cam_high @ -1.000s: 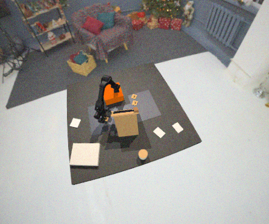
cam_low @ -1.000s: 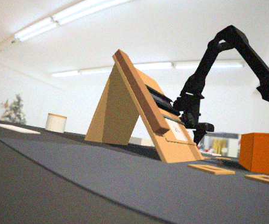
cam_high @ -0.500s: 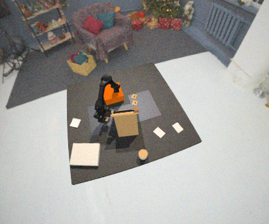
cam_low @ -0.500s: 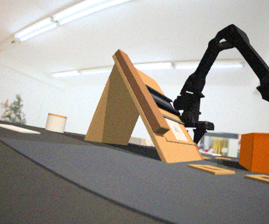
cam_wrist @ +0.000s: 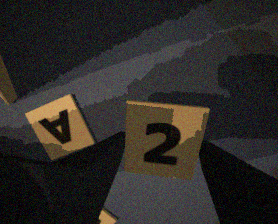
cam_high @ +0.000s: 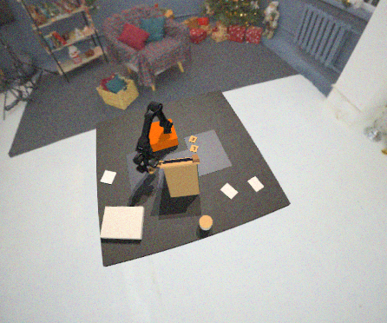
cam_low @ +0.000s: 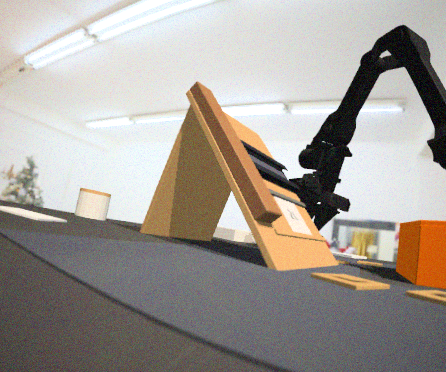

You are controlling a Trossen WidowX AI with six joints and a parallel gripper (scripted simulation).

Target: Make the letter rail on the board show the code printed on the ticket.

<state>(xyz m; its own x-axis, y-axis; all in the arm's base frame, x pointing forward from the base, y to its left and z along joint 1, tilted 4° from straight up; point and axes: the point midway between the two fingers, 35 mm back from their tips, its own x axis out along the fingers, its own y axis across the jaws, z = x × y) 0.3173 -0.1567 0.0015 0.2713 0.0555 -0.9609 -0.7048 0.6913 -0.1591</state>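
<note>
The white ticket is 4 cm behind my gripper tip, 21 cm to the left of it and 2 cm above it. From my gripper tip the other things lie so: small cylinder 43 cm ahead, 32 cm to the left, 3 cm below.
</note>
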